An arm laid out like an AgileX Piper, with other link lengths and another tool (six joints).
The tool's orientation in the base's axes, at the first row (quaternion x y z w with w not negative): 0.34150, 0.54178, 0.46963, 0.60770
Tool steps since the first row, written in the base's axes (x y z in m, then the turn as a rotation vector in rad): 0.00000, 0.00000, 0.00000, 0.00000, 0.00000, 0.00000; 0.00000, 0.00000, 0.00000, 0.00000, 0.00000, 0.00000; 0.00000, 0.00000, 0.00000, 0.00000, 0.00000, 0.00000; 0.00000, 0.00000, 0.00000, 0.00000, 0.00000, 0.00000; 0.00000, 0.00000, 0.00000, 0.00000, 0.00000, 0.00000; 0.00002, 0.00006, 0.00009, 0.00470, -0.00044, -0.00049; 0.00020, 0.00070, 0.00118, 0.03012, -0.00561, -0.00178; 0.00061, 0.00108, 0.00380, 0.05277, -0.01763, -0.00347; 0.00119, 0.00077, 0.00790, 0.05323, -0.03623, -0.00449; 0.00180, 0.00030, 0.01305, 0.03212, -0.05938, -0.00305; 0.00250, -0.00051, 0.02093, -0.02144, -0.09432, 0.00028; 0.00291, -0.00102, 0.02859, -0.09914, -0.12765, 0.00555; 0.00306, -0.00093, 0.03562, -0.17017, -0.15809, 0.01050
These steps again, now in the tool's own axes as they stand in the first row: 0.00000, 0.00000, 0.00000, 0.00000, 0.00000, 0.00000; 0.00000, 0.00000, 0.00000, 0.00000, 0.00000, 0.00000; 0.00000, 0.00000, 0.00000, 0.00000, 0.00000, 0.00000; 0.00000, 0.00000, 0.00000, 0.00000, 0.00000, 0.00000; 0.00000, 0.00000, 0.00000, 0.00000, 0.00000, 0.00000; 0.00003, 0.00010, 0.00004, -0.00038, -0.00154, 0.00447; 0.00025, 0.00128, 0.00047, -0.00552, -0.00952, 0.02865; -0.00028, 0.00374, 0.00138, -0.01690, -0.01954, 0.04940; -0.00198, 0.00731, 0.00266, -0.03407, -0.02663, 0.04792; -0.00418, 0.01179, 0.00414, -0.05574, -0.02860, 0.02533; -0.00762, 0.01867, 0.00616, -0.08823, -0.02615, -0.02979; -0.01070, 0.02550, 0.00789, -0.11918, -0.01654, -0.10806; -0.01299, 0.03199, 0.00931, -0.14749, -0.00762, -0.17958
